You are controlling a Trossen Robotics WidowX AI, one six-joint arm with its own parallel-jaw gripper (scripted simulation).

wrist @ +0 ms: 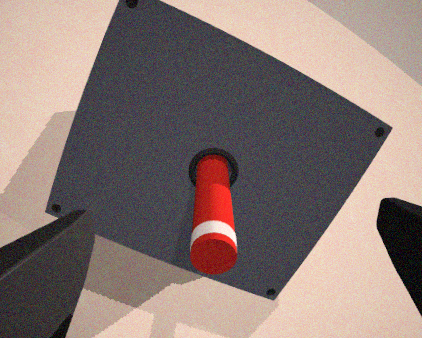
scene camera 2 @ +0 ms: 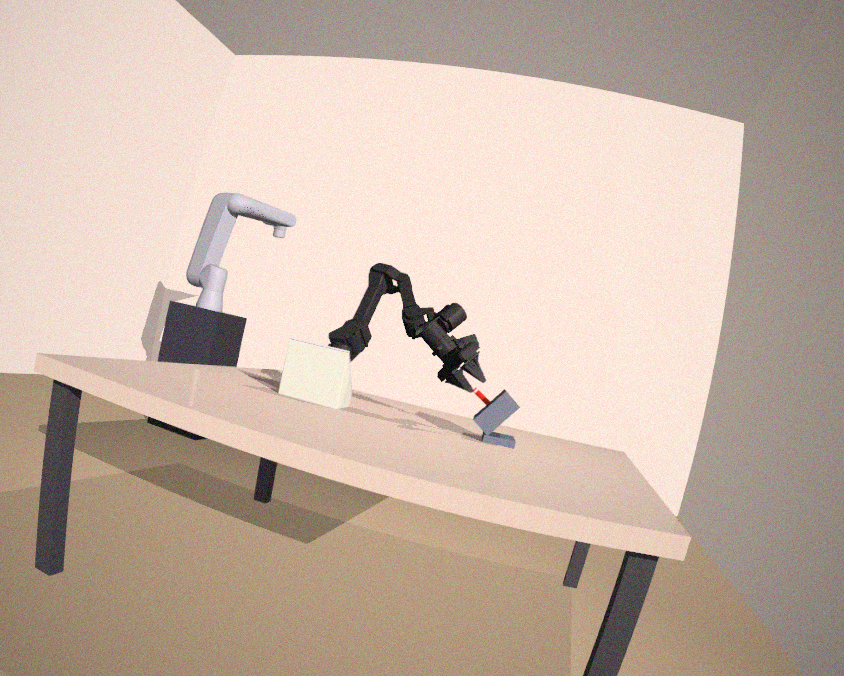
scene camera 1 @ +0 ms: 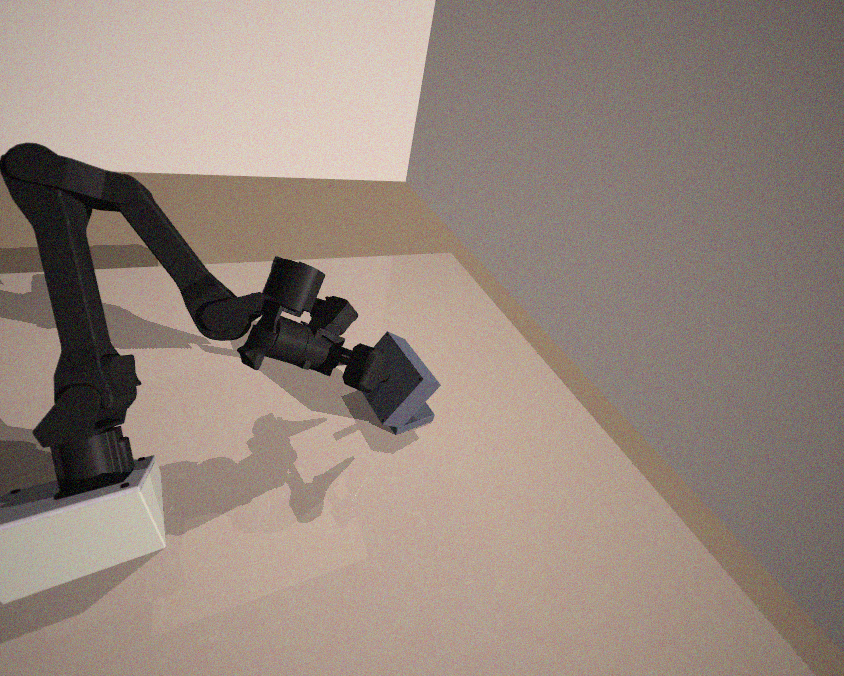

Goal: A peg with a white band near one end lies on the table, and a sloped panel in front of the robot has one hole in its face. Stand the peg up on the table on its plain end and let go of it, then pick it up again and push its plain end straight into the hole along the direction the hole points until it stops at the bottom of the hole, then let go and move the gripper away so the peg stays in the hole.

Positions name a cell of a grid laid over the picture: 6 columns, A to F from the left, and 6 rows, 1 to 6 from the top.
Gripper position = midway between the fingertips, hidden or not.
My gripper (scene camera 1: C4) is open, holding nothing. Further things: a red peg (wrist: D5) and a sloped panel (scene camera 1: C4).
My gripper is seen too in the wrist view (wrist: D4) and in scene camera 2 (scene camera 2: D4). The sloped panel is seen too in the wrist view (wrist: C2) and in scene camera 2 (scene camera 2: D4).
